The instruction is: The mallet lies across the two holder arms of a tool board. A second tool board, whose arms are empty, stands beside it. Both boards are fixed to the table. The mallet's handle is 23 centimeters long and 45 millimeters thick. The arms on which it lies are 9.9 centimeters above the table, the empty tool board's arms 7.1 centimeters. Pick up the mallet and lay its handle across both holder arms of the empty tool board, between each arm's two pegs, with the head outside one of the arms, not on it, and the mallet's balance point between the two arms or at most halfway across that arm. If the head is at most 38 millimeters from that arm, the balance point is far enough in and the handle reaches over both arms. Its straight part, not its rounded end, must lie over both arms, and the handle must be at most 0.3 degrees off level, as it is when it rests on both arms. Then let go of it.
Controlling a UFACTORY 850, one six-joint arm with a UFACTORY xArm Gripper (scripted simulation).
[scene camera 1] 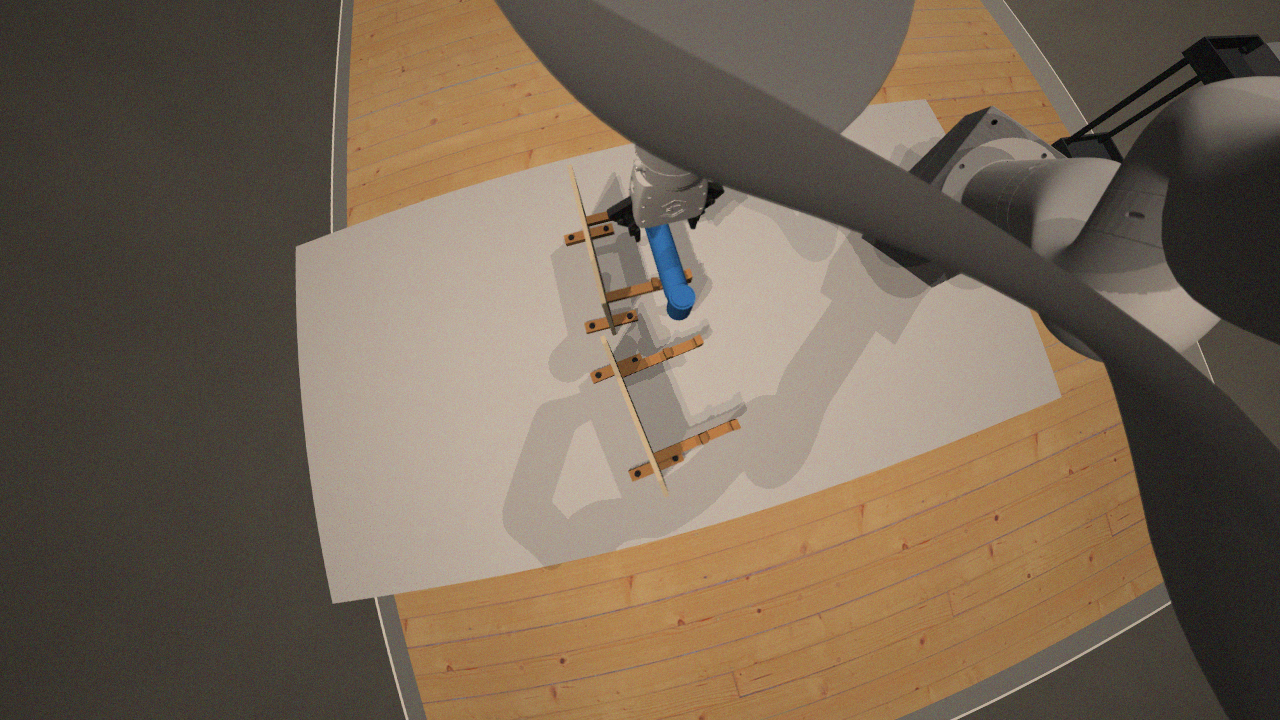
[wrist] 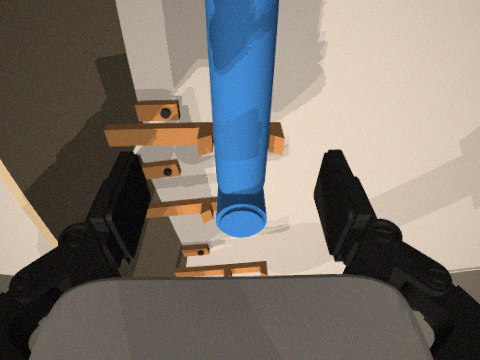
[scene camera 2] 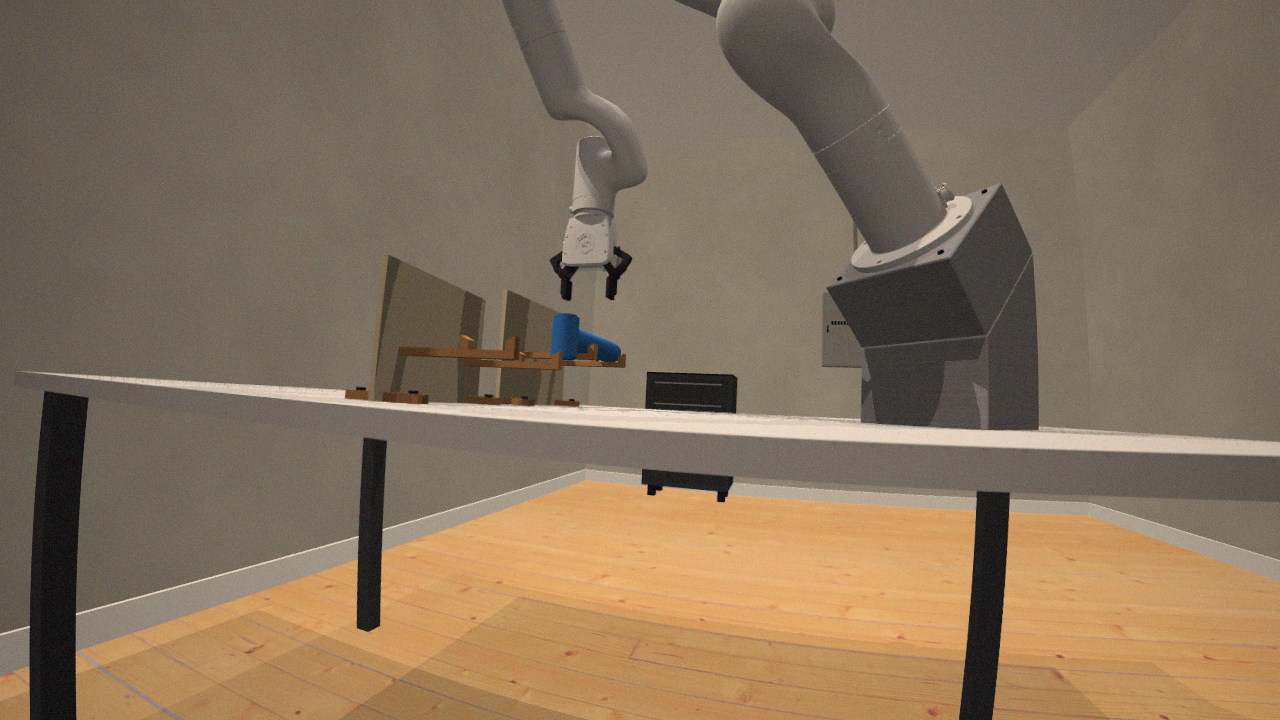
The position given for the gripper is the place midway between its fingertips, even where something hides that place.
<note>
In view: the gripper (scene camera 1: 663, 227), a blue mallet (scene camera 1: 681, 297) and a tool board (scene camera 2: 415, 309).
The blue mallet also shows in the wrist view (wrist: 241, 48) and in scene camera 2 (scene camera 2: 567, 338). The gripper shows as well in the wrist view (wrist: 231, 173) and in scene camera 2 (scene camera 2: 587, 299). The tool board shows as well in scene camera 1 (scene camera 1: 635, 363) and in the wrist view (wrist: 159, 253).
</note>
